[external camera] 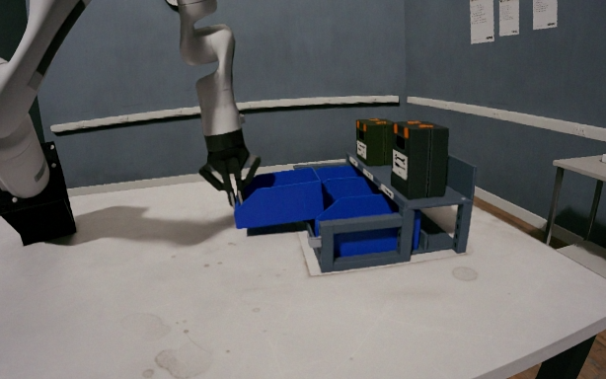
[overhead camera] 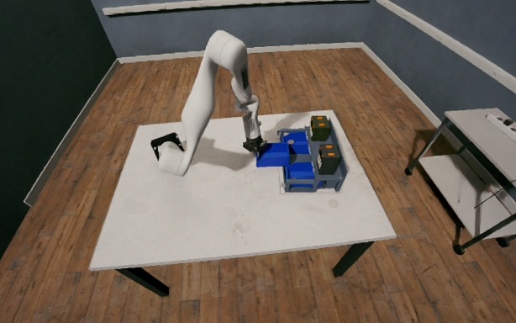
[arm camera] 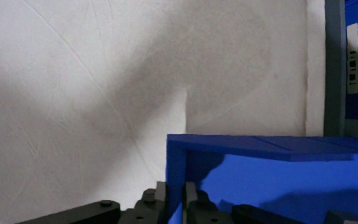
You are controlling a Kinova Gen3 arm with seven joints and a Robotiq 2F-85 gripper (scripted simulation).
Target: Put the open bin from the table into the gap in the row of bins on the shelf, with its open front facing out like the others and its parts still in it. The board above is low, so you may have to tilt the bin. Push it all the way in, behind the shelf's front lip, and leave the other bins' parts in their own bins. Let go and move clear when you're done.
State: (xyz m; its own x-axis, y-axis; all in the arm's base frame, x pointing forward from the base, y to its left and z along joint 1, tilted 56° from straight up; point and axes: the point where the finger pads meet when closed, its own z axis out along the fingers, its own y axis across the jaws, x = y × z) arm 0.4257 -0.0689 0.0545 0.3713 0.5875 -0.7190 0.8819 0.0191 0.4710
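My hand is 2 cm short of the grey block, 5 cm to the left of it and 3 cm above it. The rest, counted from my hand: grey shelf: 24 cm ahead, 11 cm to the right.
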